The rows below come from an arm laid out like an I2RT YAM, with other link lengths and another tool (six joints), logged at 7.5 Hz.
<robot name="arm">
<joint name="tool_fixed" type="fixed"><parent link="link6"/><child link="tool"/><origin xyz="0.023 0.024 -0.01" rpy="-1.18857 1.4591 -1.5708"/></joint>
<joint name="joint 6" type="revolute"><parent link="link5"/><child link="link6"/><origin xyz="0.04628 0 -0.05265" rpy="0 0 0"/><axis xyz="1 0 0"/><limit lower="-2.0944" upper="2.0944"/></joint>
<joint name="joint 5" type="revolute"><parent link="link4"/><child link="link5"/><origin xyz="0.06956 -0.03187 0.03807" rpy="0 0 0"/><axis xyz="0 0 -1"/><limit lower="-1.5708" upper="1.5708"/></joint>
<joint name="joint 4" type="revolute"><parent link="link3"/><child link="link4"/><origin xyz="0.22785 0.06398 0.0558" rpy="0 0 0"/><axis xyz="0 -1 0"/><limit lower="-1.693" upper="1.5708"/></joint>
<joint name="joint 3" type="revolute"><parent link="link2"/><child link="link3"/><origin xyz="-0.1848 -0.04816 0" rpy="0 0 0"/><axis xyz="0 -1 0"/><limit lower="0" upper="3.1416"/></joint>
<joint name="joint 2" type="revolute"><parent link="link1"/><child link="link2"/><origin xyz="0.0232 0.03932 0.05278" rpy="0 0 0"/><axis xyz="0 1 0"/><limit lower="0" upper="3.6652"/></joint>
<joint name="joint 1" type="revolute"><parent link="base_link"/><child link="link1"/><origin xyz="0 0 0.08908" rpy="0 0 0"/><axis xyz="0 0 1"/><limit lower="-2.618" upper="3.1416"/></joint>
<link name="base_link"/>
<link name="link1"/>
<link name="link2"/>
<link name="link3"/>
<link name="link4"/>
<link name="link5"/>
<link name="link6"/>
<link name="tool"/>
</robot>
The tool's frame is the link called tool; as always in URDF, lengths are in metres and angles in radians.
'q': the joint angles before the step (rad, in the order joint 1, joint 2, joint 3, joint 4, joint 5, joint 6). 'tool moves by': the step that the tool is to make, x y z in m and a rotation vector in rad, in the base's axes. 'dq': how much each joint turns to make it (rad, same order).
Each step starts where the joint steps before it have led.
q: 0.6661, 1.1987, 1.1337, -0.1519, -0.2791, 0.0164
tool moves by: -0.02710, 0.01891, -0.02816, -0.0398, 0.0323, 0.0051
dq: 0.1282, -0.0260, -0.1126, 0.0407, 0.1215, 0.0219
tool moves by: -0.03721, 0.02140, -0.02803, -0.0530, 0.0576, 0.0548
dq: 0.1556, 0.0093, -0.0750, 0.0109, 0.0933, 0.0395
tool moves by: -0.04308, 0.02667, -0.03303, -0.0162, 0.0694, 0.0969
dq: 0.1706, 0.0759, -0.0672, 0.0965, 0.0508, 0.0741
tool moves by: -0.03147, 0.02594, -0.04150, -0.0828, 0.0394, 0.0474
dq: 0.1339, 0.1789, 0.0124, 0.0739, 0.0762, 0.0410
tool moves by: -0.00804, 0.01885, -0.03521, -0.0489, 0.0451, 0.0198
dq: 0.0381, 0.1850, 0.0459, 0.0769, 0.0020, 0.0341
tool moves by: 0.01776, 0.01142, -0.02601, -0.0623, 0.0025, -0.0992
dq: -0.0241, 0.1497, 0.0749, 0.0116, 0.0716, 0.0276
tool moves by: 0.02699, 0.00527, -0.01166, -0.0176, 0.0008, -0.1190
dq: -0.0527, 0.0892, 0.0619, 0.0047, 0.0571, 0.0346
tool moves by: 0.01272, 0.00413, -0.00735, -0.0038, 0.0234, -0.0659
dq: -0.0229, 0.0588, 0.0462, -0.0081, 0.0225, 0.0429
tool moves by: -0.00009, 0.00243, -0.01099, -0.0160, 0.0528, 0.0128
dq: -0.0052, 0.0508, 0.0289, -0.0171, -0.0407, 0.0233
